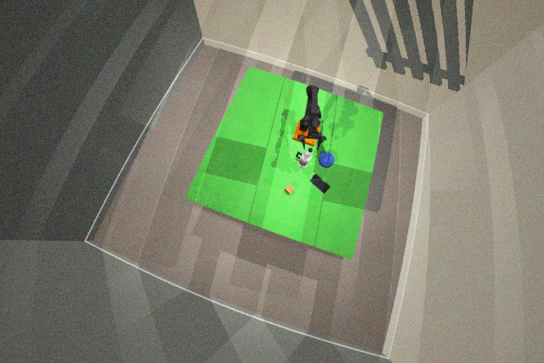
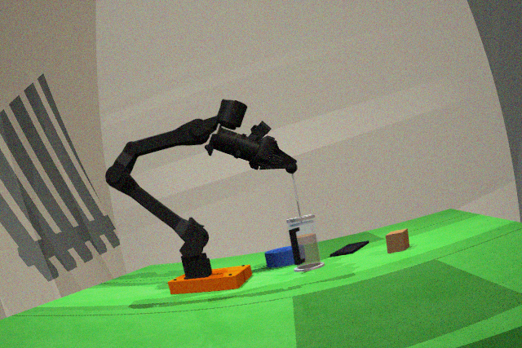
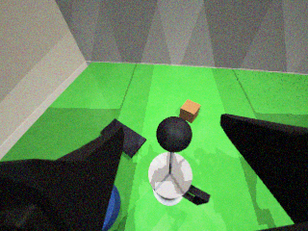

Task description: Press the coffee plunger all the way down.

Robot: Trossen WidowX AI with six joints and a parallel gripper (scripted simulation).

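The glass coffee press is 14 cm below my gripper tip, 2 cm to the right of it and 1 cm behind it. From my gripper tip the other things lie so: blue round disc (26 cm below, 17 cm to the left, 7 cm behind).
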